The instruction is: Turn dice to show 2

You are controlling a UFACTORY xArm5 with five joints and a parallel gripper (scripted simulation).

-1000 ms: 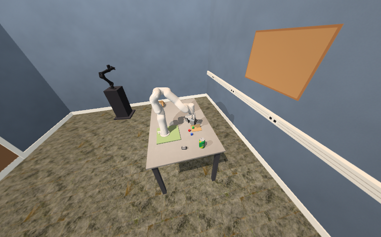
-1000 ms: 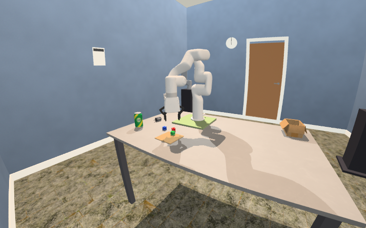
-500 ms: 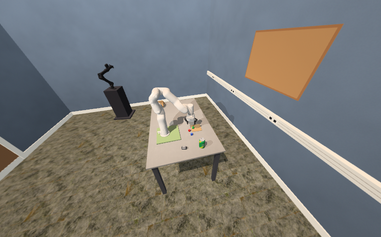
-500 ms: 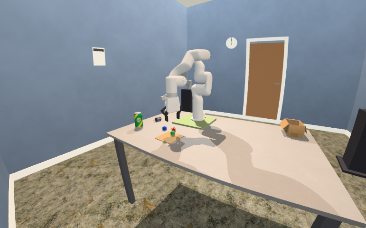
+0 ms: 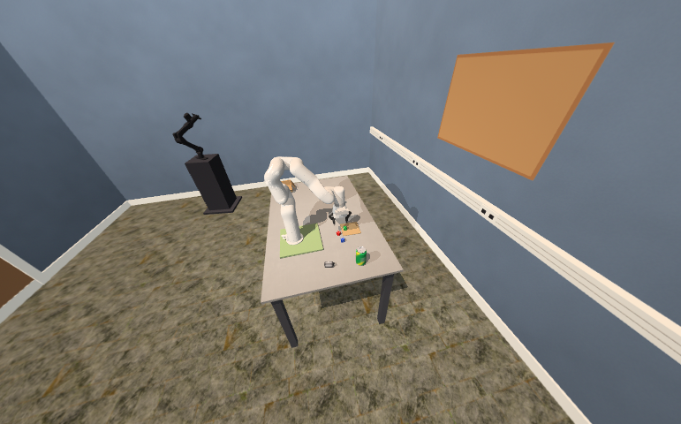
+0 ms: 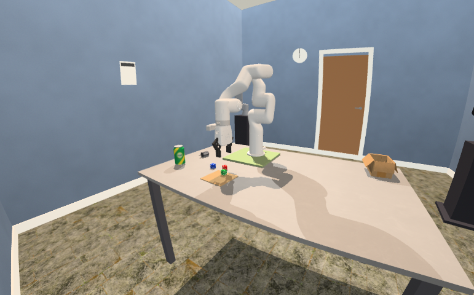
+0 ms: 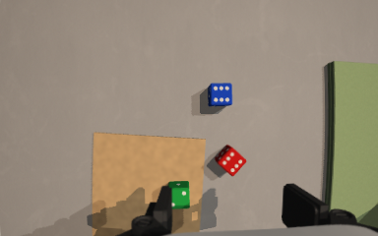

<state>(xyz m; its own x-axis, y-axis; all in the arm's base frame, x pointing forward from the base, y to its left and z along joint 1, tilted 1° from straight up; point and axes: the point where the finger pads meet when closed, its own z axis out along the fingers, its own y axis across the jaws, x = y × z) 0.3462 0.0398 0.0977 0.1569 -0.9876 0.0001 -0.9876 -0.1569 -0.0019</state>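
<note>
Now: the red die 20 mm behind my hand, 20 mm to the right of it and 100 mm below it. From my hand the other things lie so: blue die: 10 mm ahead, 90 mm to the right, 100 mm below; then green die: 40 mm ahead, 30 mm to the left, 90 mm below; then mat: 80 mm ahead, 40 mm to the left, 110 mm below.
</note>
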